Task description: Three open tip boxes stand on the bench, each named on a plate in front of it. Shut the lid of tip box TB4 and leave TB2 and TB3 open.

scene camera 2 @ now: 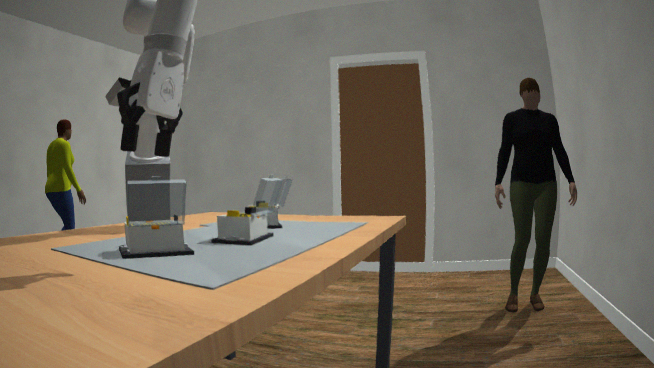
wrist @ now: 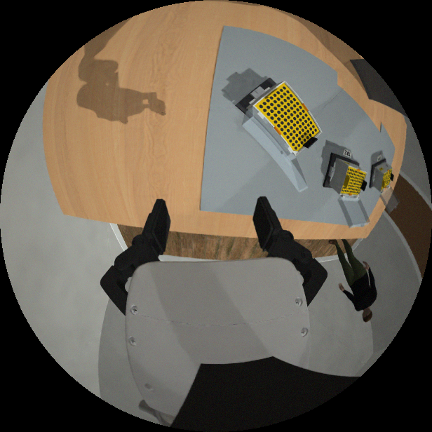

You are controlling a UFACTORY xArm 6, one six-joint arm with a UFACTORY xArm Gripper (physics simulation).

Scene:
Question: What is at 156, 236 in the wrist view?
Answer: The gripper.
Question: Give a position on a tip box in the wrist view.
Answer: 337, 166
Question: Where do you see a tip box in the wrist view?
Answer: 380, 167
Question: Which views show the gripper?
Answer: Scene camera 2 and the wrist view: all of them.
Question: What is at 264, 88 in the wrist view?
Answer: A tip box.

